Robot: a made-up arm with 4 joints.
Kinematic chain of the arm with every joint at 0, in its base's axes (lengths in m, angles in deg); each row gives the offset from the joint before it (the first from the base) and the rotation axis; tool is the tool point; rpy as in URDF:
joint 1: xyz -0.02 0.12 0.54 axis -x
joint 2: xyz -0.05 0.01 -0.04 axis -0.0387 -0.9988 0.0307
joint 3: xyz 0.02 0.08 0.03 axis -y
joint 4: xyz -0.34 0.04 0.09 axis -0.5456 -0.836 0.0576
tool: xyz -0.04 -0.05 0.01 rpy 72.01 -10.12 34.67
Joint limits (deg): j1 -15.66..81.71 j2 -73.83..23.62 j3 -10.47..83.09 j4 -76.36..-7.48
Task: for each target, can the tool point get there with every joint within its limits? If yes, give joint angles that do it. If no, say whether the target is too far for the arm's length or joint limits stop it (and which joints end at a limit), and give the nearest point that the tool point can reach.
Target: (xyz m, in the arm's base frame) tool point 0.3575 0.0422 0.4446
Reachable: no: joint limits stop it (at a limit: joint 2, joint 3, joint 4) | nearest point -0.0547 -0.1301 0.2333 | short by 0.494 m
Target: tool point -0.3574 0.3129 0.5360
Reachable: yes | joints 63.66 -64.29 46.02 -22.67
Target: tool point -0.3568 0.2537 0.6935
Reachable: yes | joints 16.39 -47.98 29.05 -17.02
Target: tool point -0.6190 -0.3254 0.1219
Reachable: no: too far | nearest point -0.3340 -0.0985 0.3349 | short by 0.422 m
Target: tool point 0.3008 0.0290 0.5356
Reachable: no: joint limits stop it (at a limit: joint 1, joint 2, joint 3, joint 4) | nearest point 0.0311 0.0917 0.8740 | short by 0.437 m
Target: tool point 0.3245 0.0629 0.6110
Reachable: no: joint limits stop it (at a limit: joint 1, joint 2, joint 3, joint 4) | nearest point 0.0311 0.0917 0.8740 | short by 0.395 m
